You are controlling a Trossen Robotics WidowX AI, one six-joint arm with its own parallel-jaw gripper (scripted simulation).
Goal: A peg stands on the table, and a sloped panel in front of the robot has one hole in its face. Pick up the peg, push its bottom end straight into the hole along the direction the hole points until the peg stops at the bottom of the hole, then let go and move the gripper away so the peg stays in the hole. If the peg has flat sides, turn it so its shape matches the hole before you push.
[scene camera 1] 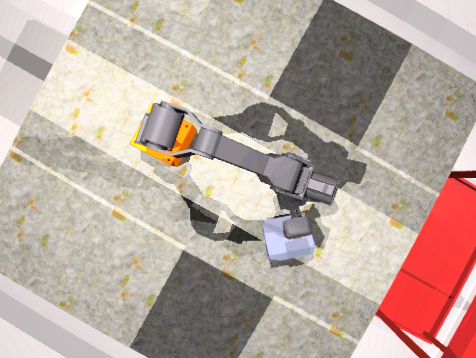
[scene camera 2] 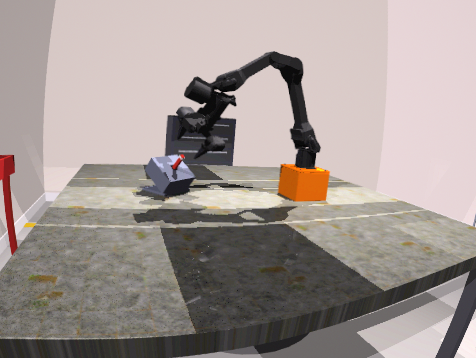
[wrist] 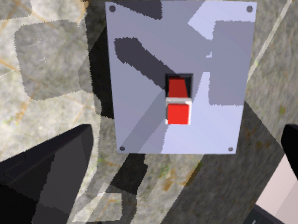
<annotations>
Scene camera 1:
gripper: 289,218
panel: 281,248
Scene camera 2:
gripper: 186,148
panel: 159,170
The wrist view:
gripper: 188,133
red square peg: 177,105
panel: 216,48
</annotations>
